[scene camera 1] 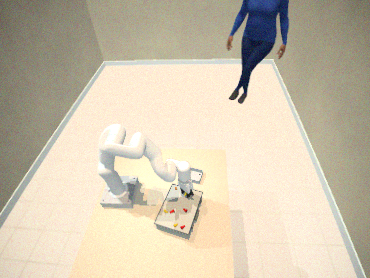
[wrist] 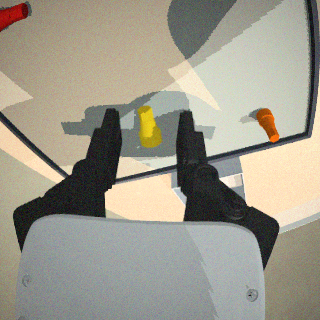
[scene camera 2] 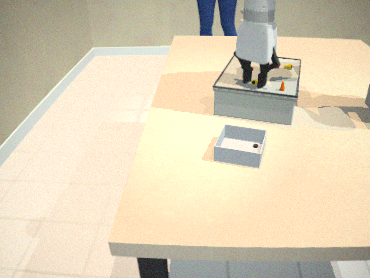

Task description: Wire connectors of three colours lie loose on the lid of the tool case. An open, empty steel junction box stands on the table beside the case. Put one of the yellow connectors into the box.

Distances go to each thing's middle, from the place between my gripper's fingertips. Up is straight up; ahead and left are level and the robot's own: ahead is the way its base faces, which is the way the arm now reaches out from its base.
My hand is 10 cm to the left of the tool case (scene camera 2: 232, 97), 4 cm above it and 2 cm past it. The rest, counted from my hand: steel junction box (scene camera 2: 239, 145): 20 cm to the left, 6 cm below, 3 cm ahead.
